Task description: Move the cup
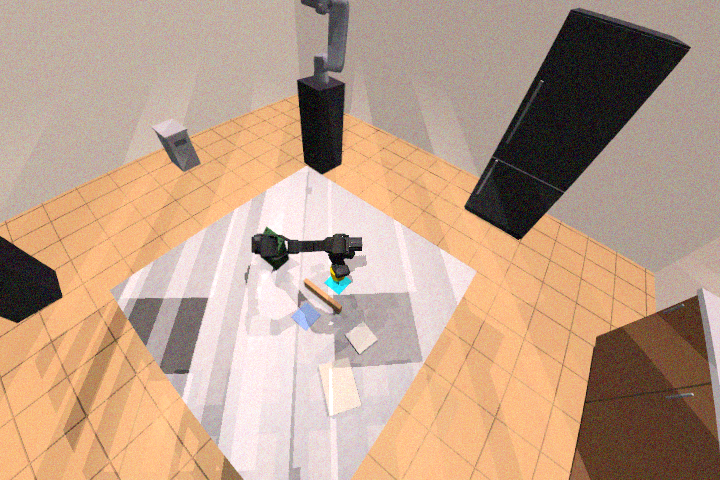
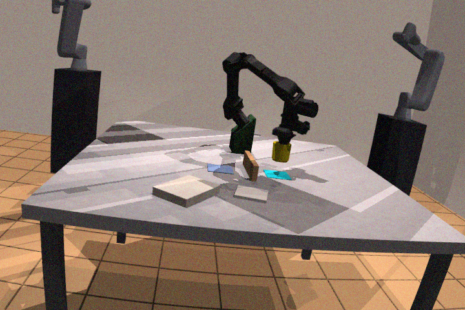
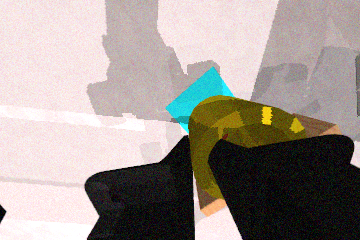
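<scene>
Now: the cyan pad 10 cm below my gripper tip, 3 cm ahead of it and 1 cm to the right of it. Also, from my gripper tip: wooden bar: 12 cm to the right, 7 cm below, 4 cm ahead; then small white tile: 29 cm ahead, 12 cm to the right, 8 cm below; then yellow cup: 2 cm ahead, 1 cm to the right.
</scene>
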